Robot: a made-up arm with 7 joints.
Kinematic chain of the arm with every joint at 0, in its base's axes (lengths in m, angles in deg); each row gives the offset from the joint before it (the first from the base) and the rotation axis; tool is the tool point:
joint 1: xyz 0 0 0.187 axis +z
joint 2: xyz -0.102 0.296 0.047 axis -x
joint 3: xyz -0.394 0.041 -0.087 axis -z
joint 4: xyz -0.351 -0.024 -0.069 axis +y
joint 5: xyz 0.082 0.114 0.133 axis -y
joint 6: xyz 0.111 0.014 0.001 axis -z
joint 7: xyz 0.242 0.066 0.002 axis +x
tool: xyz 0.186 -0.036 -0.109
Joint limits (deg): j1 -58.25..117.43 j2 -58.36..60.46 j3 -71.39..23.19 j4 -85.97..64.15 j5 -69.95..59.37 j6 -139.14..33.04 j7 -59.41..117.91
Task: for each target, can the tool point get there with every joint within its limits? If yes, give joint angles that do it. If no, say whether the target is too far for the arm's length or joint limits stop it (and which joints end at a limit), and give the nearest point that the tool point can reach.
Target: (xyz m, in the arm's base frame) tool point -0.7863 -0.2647 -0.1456
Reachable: yes | joints 77.27 31.62 14.51 -37.47 -41.99 -45.49 60.33
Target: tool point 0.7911 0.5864 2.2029
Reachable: no: too far | nearest point 0.1338 0.8027 0.9240 | short by 1.454 m
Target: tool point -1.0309 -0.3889 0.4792
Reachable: yes | joints 48.26 -47.01 -20.81 44.72 -30.50 -122.55 11.42
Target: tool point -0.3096 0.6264 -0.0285
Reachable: yes | joints -15.62 43.89 -56.25 -3.13 4.44 -6.07 -20.30
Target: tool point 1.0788 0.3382 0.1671
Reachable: no: joint limits stop it (at a limit: joint 1, joint 3, joint 4) | nearest point 0.6244 0.5665 0.1894 | short by 0.509 m
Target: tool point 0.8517 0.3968 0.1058
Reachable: no: joint limits stop it (at a limit: joint 1, joint 3, joint 4) | nearest point 0.6046 0.5379 0.1331 | short by 0.286 m
